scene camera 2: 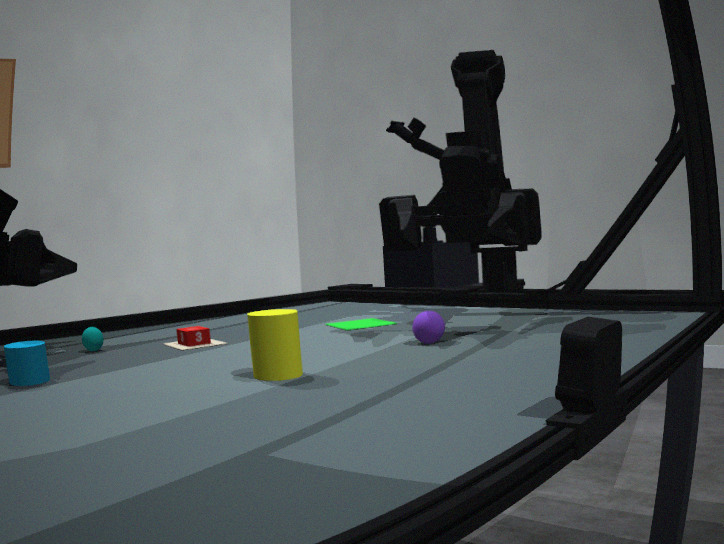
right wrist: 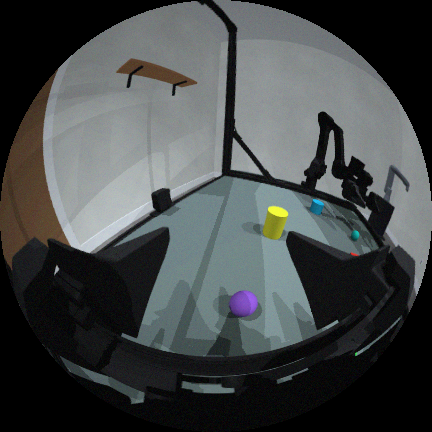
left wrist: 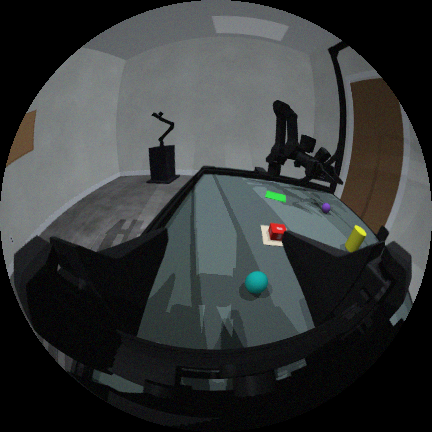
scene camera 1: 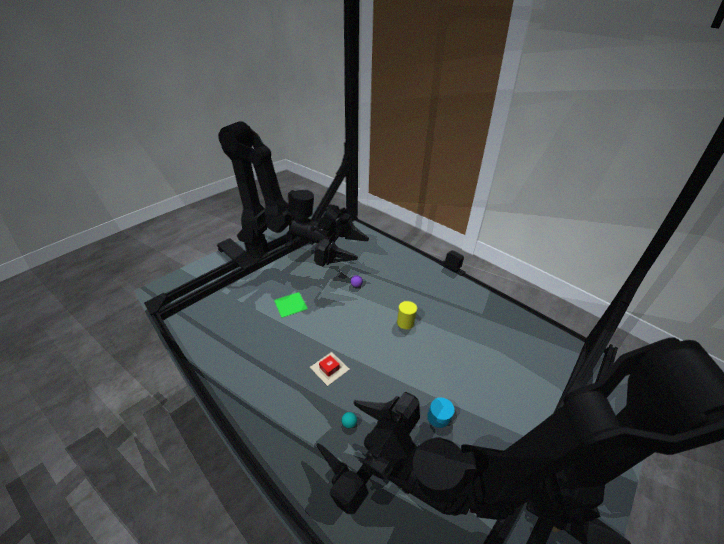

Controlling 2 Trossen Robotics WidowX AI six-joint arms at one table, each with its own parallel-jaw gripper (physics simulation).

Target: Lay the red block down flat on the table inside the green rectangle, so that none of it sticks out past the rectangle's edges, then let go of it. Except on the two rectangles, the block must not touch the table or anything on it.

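Places are measured from the left arm's base along level axes (x ahead, y left, z up), in metres.
Pixels of known places: left gripper, fingertip midpoint: [scene camera 2: 64, 268] [right wrist: 372, 210] [left wrist: 227, 235] [scene camera 1: 336, 422]; right gripper, fingertip midpoint: [scene camera 2: 445, 232] [right wrist: 230, 235] [left wrist: 338, 182] [scene camera 1: 363, 248]; left arm's base at its link origin: [right wrist: 308, 188] [scene camera 1: 549, 501]; right arm's base at its link origin: [scene camera 2: 500, 290] [left wrist: 272, 174] [scene camera 1: 257, 251].
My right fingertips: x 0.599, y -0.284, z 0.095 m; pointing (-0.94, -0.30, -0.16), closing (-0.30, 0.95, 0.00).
For each thing: its middle in the pictures, then the offset to it from my right fingertips. "pt": a spot on its surface instead.
- red block at the middle of its body: [scene camera 2: 193, 336] [left wrist: 277, 231] [scene camera 1: 329, 366] [right wrist: 353, 261] 0.119 m back, 0.281 m left, 0.104 m down
- cream rectangle at a spot on its surface: [scene camera 2: 175, 345] [left wrist: 276, 242] [scene camera 1: 335, 376] pt 0.142 m back, 0.289 m left, 0.113 m down
- green rectangle at a spot on its surface: [scene camera 2: 361, 323] [scene camera 1: 290, 303] [left wrist: 275, 195] pt 0.096 m ahead, 0.194 m left, 0.113 m down
- teal ball at the middle of its body: [scene camera 2: 92, 339] [left wrist: 256, 281] [scene camera 1: 349, 420] 0.232 m back, 0.354 m left, 0.099 m down
- blue cylinder at the middle of its body: [scene camera 2: 26, 362] [scene camera 1: 440, 412] [right wrist: 316, 206] 0.366 m back, 0.240 m left, 0.096 m down
- yellow cylinder at the middle of its body: [scene camera 2: 274, 344] [right wrist: 274, 222] [scene camera 1: 406, 315] [left wrist: 355, 239] 0.182 m back, 0.064 m left, 0.086 m down
- purple ball at the middle of its body: [scene camera 2: 428, 327] [right wrist: 242, 303] [scene camera 1: 356, 281] 0.001 m ahead, 0.027 m left, 0.097 m down
The red block [scene camera 1: 329, 365] [scene camera 2: 193, 336] [left wrist: 277, 231] [right wrist: 354, 254] lies flat on the cream rectangle [scene camera 1: 327, 380] [scene camera 2: 175, 345] [left wrist: 272, 243]; in the right wrist view it is mostly hidden behind a finger. The green rectangle [scene camera 1: 290, 304] [scene camera 2: 361, 323] [left wrist: 275, 196] lies bare, farther back and left of the block in scene camera 1. My left gripper [scene camera 1: 338, 425] [left wrist: 227, 235] is open and empty, above the table and apart from the block. My right gripper [scene camera 1: 361, 248] [scene camera 2: 456, 219] [right wrist: 230, 235] is open and empty, above the table beyond the green rectangle.
A teal ball [scene camera 1: 348, 419] [scene camera 2: 92, 339] [left wrist: 256, 282] lies near my left gripper's fingers, a blue cylinder [scene camera 1: 441, 412] [scene camera 2: 26, 363] beside that gripper. A yellow cylinder [scene camera 1: 407, 315] [scene camera 2: 275, 345] stands near mid-table. A purple ball [scene camera 1: 356, 281] [right wrist: 243, 303] lies near my right gripper.
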